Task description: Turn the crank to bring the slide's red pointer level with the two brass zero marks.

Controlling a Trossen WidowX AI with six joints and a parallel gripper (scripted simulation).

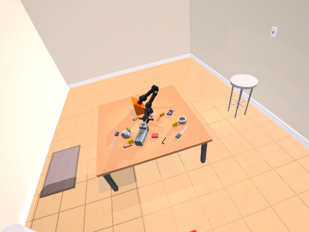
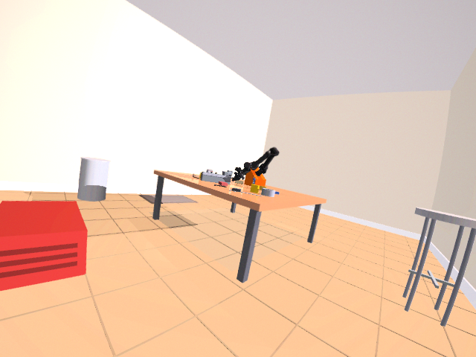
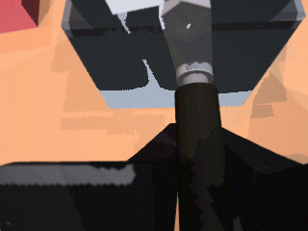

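Now: gripper tip 30 mm below the dark crank handle, 20 mm past it and 10 mm to the right of it. From my gripper tip the other things lie so: red pointer (180 mm ahead, 100 mm to the right, 50 mm above); red block (180 mm ahead, 70 mm to the left, 20 mm below).
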